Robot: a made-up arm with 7 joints. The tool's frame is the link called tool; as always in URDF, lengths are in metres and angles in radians. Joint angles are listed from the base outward. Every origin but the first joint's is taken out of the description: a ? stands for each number. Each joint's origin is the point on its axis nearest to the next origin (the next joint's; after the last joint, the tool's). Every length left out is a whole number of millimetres.
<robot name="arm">
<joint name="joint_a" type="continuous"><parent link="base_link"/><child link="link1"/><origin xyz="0.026 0.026 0.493" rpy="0 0 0"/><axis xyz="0 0 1"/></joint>
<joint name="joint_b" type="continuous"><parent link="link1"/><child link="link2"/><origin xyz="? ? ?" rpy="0 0 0"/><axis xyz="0 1 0"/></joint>
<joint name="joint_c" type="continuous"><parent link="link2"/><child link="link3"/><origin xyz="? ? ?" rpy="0 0 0"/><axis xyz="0 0 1"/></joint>
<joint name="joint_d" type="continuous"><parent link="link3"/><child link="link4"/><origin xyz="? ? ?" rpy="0 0 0"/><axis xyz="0 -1 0"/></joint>
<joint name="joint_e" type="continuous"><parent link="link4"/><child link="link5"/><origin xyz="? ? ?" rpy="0 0 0"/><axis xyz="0 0 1"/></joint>
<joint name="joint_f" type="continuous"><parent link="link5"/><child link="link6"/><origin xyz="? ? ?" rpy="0 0 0"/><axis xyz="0 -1 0"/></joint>
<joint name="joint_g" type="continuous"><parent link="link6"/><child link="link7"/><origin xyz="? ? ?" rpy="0 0 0"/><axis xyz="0 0 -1"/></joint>
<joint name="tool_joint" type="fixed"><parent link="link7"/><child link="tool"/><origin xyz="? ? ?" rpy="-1.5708 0 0"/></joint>
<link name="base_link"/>
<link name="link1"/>
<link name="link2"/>
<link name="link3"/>
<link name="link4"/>
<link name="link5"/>
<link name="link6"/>
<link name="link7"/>
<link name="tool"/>
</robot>
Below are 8 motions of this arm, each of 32 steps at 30 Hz.
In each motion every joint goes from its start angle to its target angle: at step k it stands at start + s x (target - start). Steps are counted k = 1, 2, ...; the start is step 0. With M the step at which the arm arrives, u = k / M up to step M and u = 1 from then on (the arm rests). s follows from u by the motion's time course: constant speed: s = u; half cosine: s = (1 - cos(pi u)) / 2; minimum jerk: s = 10 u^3 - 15 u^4 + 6 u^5.
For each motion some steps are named. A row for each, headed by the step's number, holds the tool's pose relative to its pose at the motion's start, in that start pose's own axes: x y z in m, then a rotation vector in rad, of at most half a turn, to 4 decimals.
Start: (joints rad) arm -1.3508 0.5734 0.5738 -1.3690 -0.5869 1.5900 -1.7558
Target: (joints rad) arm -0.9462 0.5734 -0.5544 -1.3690 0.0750 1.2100 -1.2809
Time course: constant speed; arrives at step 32
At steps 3, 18, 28, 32:
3: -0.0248 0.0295 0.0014 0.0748 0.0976 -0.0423
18: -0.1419 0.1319 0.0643 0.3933 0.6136 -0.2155
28: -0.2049 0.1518 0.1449 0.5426 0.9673 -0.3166
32: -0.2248 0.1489 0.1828 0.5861 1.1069 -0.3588

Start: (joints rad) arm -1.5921 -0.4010 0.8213 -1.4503 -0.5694 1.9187 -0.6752
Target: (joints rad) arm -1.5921 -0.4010 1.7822 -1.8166 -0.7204 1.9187 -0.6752
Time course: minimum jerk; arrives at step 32
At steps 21, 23, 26, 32:
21: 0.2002 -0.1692 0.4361 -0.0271 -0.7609 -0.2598
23: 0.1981 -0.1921 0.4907 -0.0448 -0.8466 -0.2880
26: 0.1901 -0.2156 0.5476 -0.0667 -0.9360 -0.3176
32: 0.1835 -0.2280 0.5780 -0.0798 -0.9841 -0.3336

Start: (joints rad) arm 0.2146 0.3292 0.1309 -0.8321 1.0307 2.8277 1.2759
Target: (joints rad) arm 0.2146 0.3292 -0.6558 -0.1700 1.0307 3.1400 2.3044
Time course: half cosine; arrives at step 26
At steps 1, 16, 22, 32:
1: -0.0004 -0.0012 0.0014 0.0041 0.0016 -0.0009
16: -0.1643 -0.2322 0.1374 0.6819 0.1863 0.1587
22: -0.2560 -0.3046 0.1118 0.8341 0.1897 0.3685
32: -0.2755 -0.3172 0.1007 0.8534 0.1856 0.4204

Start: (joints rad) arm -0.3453 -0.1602 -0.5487 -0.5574 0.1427 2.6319 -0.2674
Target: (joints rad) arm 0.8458 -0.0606 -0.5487 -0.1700 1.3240 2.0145 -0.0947
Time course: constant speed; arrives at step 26
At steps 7, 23, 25, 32:
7: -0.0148 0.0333 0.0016 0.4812 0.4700 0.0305
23: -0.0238 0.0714 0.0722 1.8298 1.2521 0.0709
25: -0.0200 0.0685 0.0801 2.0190 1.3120 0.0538
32: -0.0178 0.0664 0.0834 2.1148 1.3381 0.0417

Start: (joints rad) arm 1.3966 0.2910 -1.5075 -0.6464 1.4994 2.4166 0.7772
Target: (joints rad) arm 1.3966 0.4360 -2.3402 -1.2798 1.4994 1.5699 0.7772
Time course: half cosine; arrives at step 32
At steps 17, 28, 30, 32:
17: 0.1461 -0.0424 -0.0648 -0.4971 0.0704 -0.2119
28: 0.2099 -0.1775 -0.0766 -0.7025 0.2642 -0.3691
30: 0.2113 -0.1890 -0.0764 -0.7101 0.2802 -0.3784
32: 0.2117 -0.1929 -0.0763 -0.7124 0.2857 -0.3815

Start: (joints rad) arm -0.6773 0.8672 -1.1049 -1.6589 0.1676 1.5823 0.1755
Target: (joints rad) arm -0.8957 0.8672 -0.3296 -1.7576 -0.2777 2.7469 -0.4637
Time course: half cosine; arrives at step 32
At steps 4, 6, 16, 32:
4: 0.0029 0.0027 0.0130 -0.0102 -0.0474 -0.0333
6: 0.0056 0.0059 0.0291 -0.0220 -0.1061 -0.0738
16: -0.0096 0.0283 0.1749 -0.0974 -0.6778 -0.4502
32: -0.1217 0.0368 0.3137 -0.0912 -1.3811 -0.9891

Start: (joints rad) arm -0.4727 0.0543 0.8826 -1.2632 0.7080 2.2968 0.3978
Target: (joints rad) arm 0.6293 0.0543 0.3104 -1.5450 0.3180 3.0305 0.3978
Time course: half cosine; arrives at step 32
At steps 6, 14, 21, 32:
6: -0.0173 0.0208 0.0058 -0.0004 -0.0274 -0.0141
14: -0.0970 0.0904 0.0305 0.0208 -0.1519 -0.0628
21: -0.2019 0.1437 0.0567 0.0905 -0.3076 -0.1043
32: -0.2968 0.1685 0.0735 0.1861 -0.4385 -0.1278

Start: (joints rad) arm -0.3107 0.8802 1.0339 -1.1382 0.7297 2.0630 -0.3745
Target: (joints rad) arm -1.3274 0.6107 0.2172 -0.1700 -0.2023 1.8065 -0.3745
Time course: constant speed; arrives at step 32
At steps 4, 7, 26, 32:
4: -0.0010 -0.2122 0.0316 -0.2406 -0.0825 -0.1733
7: -0.0308 -0.3638 0.0728 -0.4377 -0.1226 -0.2943
26: -0.5582 -0.8544 0.5724 -1.8581 0.1544 -0.8660
32: -0.7201 -0.8015 0.7451 -2.3024 0.4603 -0.9654

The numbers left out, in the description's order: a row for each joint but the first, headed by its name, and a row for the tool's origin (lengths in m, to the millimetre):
joint_b: 0.02 -0.002 0
joint_c: -0.026 0 0.575
joint_d: 0.07 -0.016 0
joint_e: -0.105 0 0.458
joint_f: 0.001 0.023 0
joint_g: 0.129 0 -0.014
tool: -0.01 -0.02 0

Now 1 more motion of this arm.
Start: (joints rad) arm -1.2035 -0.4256 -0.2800 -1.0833 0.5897 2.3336 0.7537
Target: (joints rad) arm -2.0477 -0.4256 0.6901 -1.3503 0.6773 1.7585 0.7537
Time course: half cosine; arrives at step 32
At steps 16, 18, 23, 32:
16: -0.1890 0.1588 0.0018 -0.3498 -0.0921 0.3350
18: -0.2251 0.1947 -0.0096 -0.4299 -0.1038 0.3981
23: -0.3019 0.2772 -0.0505 -0.6214 -0.1182 0.5383
32: -0.3597 0.3448 -0.0999 -0.7898 -0.1150 0.6536

